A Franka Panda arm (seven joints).
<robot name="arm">
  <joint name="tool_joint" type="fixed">
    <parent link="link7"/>
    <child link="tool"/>
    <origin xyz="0 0 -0.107" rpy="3.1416 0 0"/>
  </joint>
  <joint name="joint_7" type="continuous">
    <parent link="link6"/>
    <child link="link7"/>
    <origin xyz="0.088 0 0"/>
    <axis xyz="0 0 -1"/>
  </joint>
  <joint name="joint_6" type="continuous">
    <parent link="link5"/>
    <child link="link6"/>
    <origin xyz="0 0 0"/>
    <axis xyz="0 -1 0"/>
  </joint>
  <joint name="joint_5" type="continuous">
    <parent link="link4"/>
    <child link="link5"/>
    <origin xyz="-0.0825 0 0.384"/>
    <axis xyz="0 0 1"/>
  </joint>
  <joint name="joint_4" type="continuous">
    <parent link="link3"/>
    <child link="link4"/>
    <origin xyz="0.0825 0 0"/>
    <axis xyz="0 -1 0"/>
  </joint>
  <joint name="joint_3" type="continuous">
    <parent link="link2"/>
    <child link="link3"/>
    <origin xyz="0 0 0.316"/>
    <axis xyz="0 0 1"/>
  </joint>
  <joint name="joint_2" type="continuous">
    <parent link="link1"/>
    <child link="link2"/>
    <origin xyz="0 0 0"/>
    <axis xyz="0 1 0"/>
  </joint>
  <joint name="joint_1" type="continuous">
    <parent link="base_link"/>
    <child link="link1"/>
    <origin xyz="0 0 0.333"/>
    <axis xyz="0 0 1"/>
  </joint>
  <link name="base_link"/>
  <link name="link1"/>
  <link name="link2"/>
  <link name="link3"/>
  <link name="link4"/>
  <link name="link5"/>
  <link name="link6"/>
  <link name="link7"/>
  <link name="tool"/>
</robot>
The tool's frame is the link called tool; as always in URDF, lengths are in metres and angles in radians. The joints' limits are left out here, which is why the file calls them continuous.
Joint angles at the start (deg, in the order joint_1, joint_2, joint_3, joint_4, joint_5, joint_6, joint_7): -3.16, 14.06, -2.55, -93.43, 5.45, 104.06, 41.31
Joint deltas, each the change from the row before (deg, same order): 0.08, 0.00, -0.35, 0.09, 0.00, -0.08, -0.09; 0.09, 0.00, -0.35, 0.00, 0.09, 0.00, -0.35; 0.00, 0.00, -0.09, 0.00, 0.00, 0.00, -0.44; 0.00, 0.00, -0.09, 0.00, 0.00, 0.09, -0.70; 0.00, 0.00, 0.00, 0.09, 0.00, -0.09, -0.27; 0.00, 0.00, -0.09, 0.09, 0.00, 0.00, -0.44; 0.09, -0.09, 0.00, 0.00, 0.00, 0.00, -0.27; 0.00, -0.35, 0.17, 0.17, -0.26, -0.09, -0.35; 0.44, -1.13, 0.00, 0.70, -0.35, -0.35, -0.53; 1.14, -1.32, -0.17, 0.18, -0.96, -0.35, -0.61; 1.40, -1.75, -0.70, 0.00, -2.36, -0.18, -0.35; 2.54, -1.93, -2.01, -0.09, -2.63, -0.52, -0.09; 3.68, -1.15, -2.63, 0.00, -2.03, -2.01, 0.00; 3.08, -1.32, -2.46, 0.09, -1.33, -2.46, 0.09
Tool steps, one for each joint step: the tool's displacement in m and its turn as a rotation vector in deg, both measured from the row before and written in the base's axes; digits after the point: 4 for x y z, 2 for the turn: -0.0002, -0.0026, 0.0007, -0.08, -0.01, -0.16; -0.0002, -0.0024, 0.0000, 0.02, -0.03, 0.07; -0.0001, -0.0009, 0.0000, 0.00, -0.04, 0.35; 0.0001, -0.0009, 0.0001, 0.00, -0.15, 0.60; 0.0001, 0.0000, 0.0006, 0.02, -0.02, 0.28; 0.0001, -0.0009, 0.0008, -0.01, -0.13, 0.35; -0.0001, 0.0010, 0.0010, 0.01, -0.11, 0.36; -0.0005, 0.0014, 0.0051, -0.22, -0.43, 0.60; -0.0017, 0.0045, 0.0176, -0.40, -1.48, 1.10; -0.0036, 0.0095, 0.0153, -0.98, -1.10, 1.84; -0.0059, 0.0047, 0.0186, -2.43, -1.40, 1.57; -0.0080, 0.0030, 0.0193, -2.79, -1.15, 1.12; -0.0077, 0.0091, 0.0094, -2.13, 0.95, 1.29; -0.0096, 0.0045, 0.0110, -1.31, 1.07, 0.52
